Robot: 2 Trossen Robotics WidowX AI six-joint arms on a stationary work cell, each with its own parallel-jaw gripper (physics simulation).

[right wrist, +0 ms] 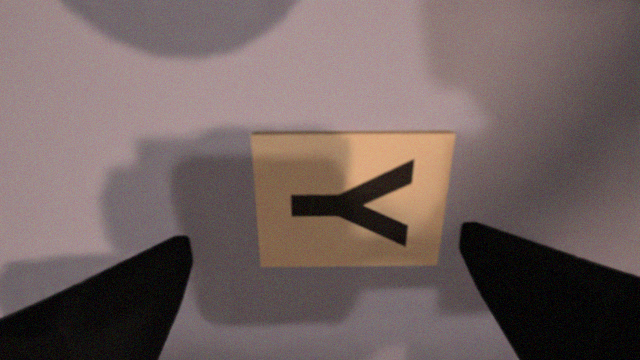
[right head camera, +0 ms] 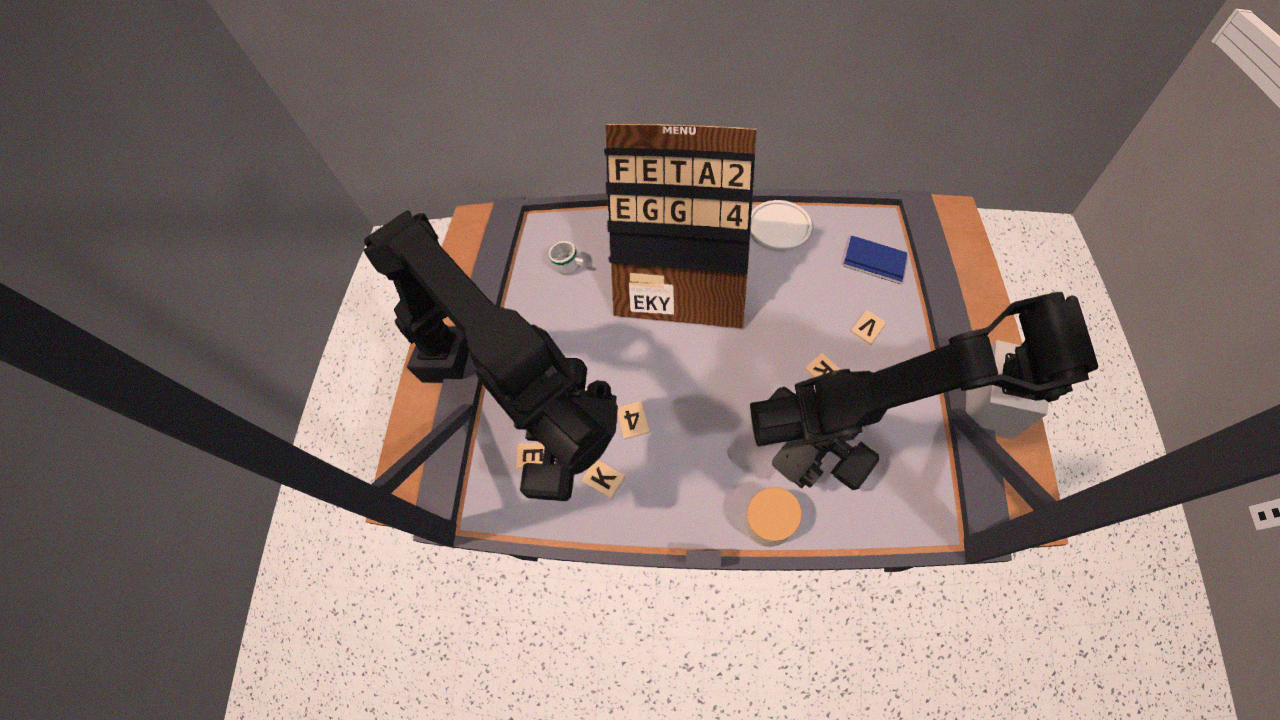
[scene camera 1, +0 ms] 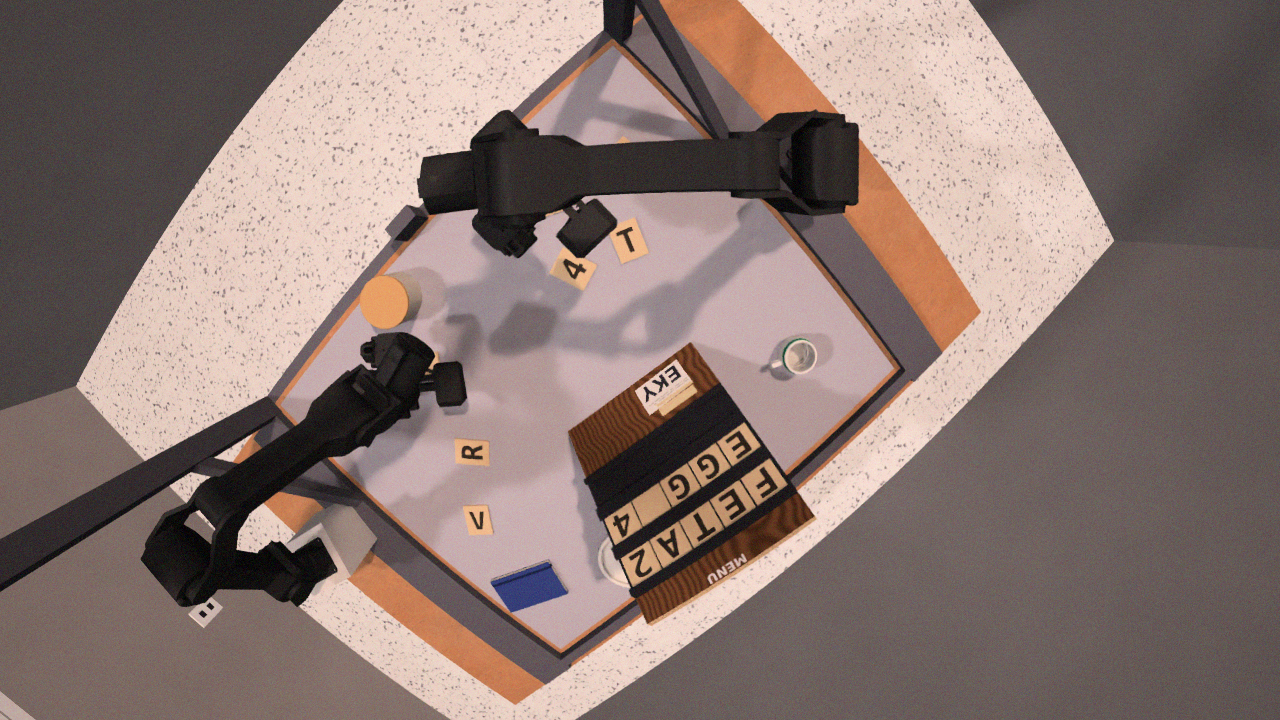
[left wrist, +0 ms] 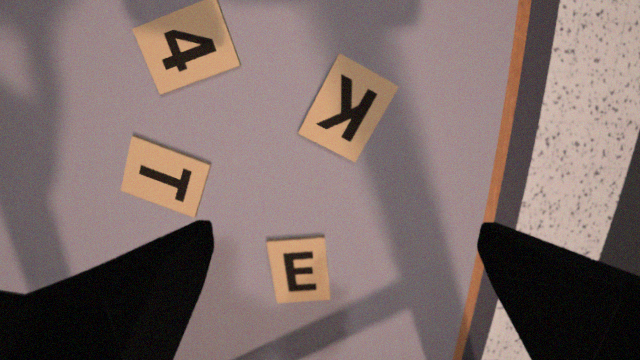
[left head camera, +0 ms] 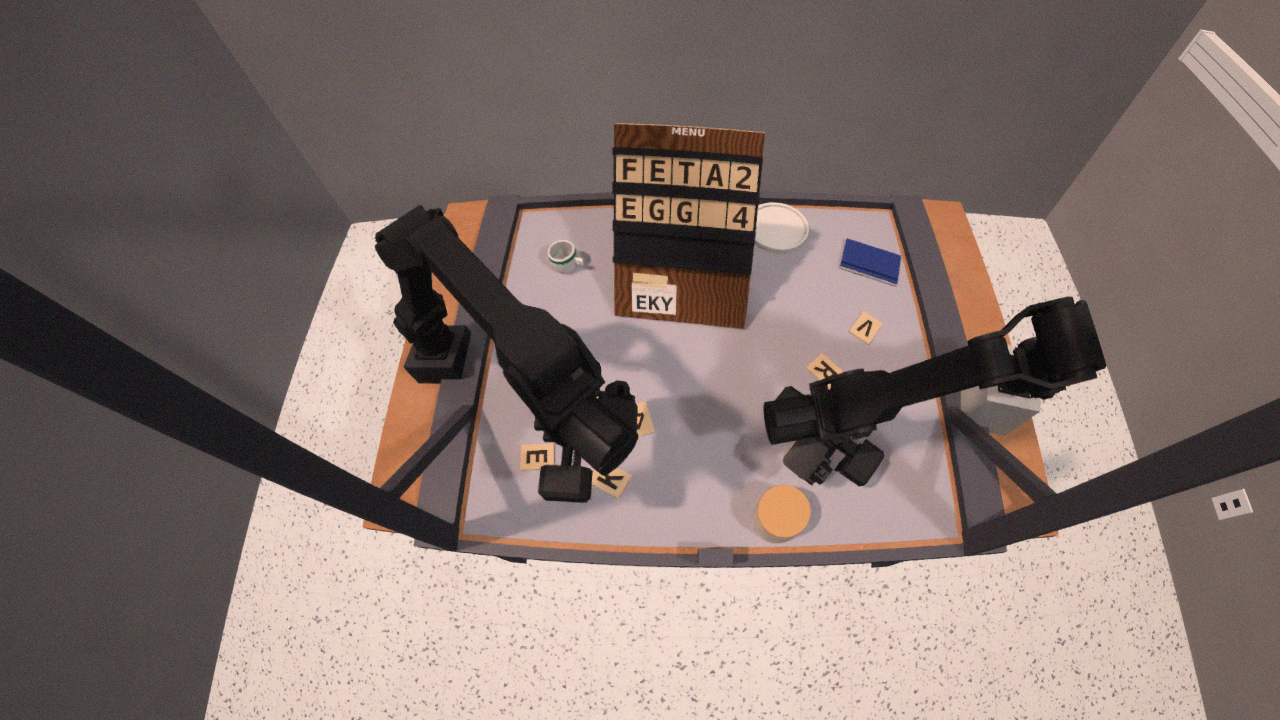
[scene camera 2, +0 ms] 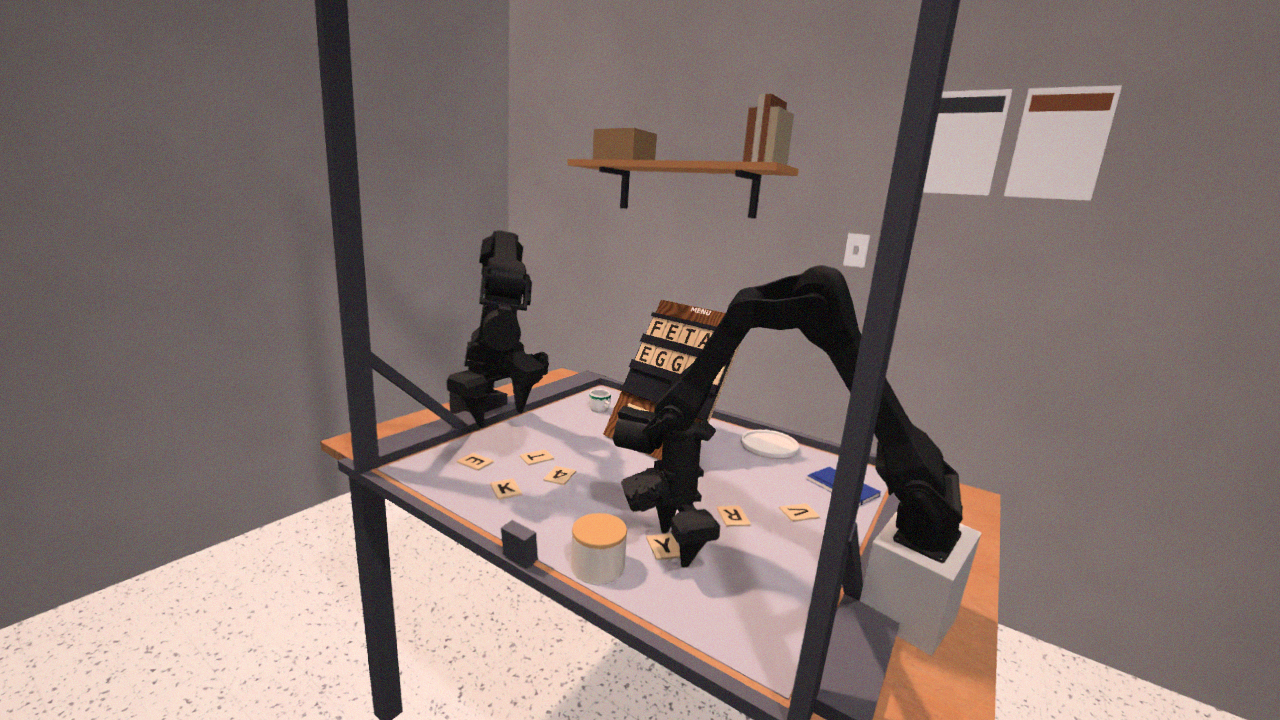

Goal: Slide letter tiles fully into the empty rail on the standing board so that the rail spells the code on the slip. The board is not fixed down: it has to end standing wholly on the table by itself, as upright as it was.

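Frame: origin at the left arm's base, x back, y down, z right, level; millimetres.
Seen in the pictures: left gripper, between the fingertips: (left wrist: pixel 347 235) (scene camera 2: pixel 501 419); right gripper, between the fingertips: (right wrist: pixel 327 241) (scene camera 2: pixel 674 548); left arm's base, origin of its link: (right head camera: pixel 437 346) (left head camera: pixel 434 345); right arm's base, origin of its link: (right head camera: pixel 1022 376) (scene camera 1: pixel 316 560) (scene camera 2: pixel 927 537).
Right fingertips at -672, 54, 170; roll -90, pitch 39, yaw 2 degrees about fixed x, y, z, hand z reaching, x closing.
Observation:
Offsets run from my right fingertips to a thing's top centre, as dx, dy, dz. "spot": to the spot under its first point.
The standing board (left head camera: pixel 716 300) is upright at the back, with its lowest rail @(spot: +221, -124, -313) (left head camera: pixel 682 252) empty and a slip @(+274, -68, -273) (left head camera: pixel 653 300) reading EKY. My left gripper (left wrist: pixel 347 235) (scene camera 2: pixel 501 415) is open and empty, high above the E tile @(+462, -3, +14) (left wrist: pixel 299 270) (scene camera 2: pixel 475 461). Tiles K @(+336, -3, +47) (left wrist: pixel 348 107), T @(+384, -3, -82) (left wrist: pixel 166 176) and 4 @(+296, -3, -56) (left wrist: pixel 187 47) lie flat near it. My right gripper (right wrist: pixel 327 241) is open, low over the Y tile @(+15, -3, +6) (right wrist: pixel 350 200), which lies flat on the table, roughly between the fingertips in view and ungripped. Tiles R @(-34, -3, -149) (scene camera 1: pixel 471 452) and V @(-125, -3, -240) (scene camera 1: pixel 477 520) lie farther right in the left head camera.
A jar with an orange lid @(+68, -66, +111) (left head camera: pixel 784 512) (scene camera 2: pixel 598 548) stands close to the right gripper, near the front edge. A mug @(+450, -47, -383) (left head camera: pixel 562 257) is left of the board. A white plate @(+25, -15, -478) (left head camera: pixel 782 226) and a blue notebook @(-165, -9, -396) (left head camera: pixel 870 261) lie at the back right. Dark frame posts (scene camera 2: pixel 349 268) rise around the table.

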